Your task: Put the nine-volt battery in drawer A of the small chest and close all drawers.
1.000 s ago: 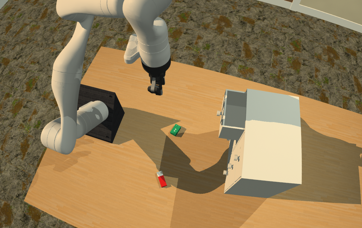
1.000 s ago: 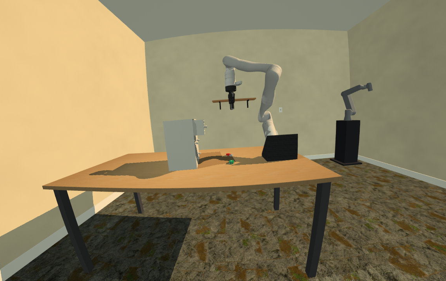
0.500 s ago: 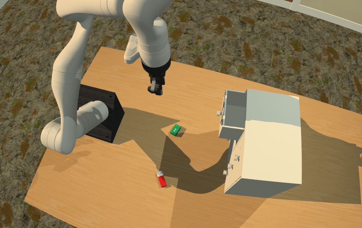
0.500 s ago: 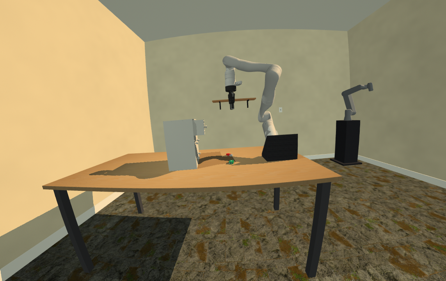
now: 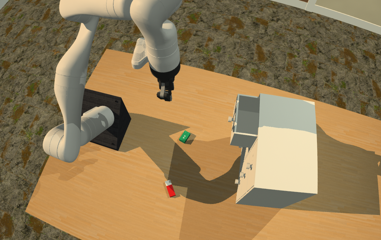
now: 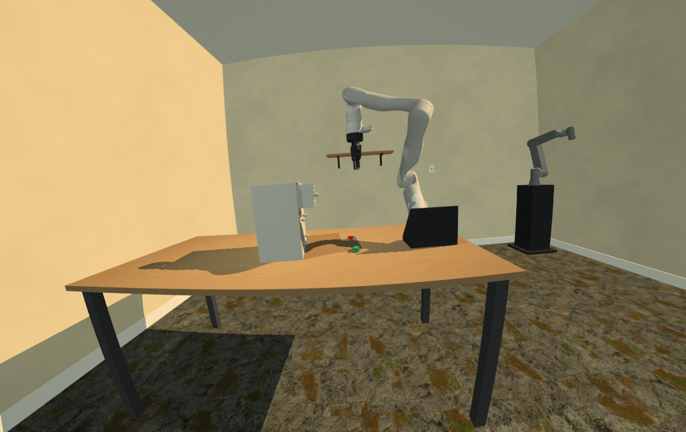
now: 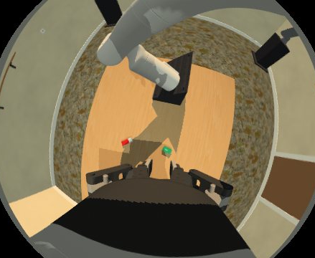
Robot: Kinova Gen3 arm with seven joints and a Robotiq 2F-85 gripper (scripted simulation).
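Right now the green nine-volt battery is 30 mm ahead of my hand, 40 mm to the left of it and 380 mm below it. Also, from my hand: drawer 280 mm ahead, 50 mm to the left, 140 mm below.
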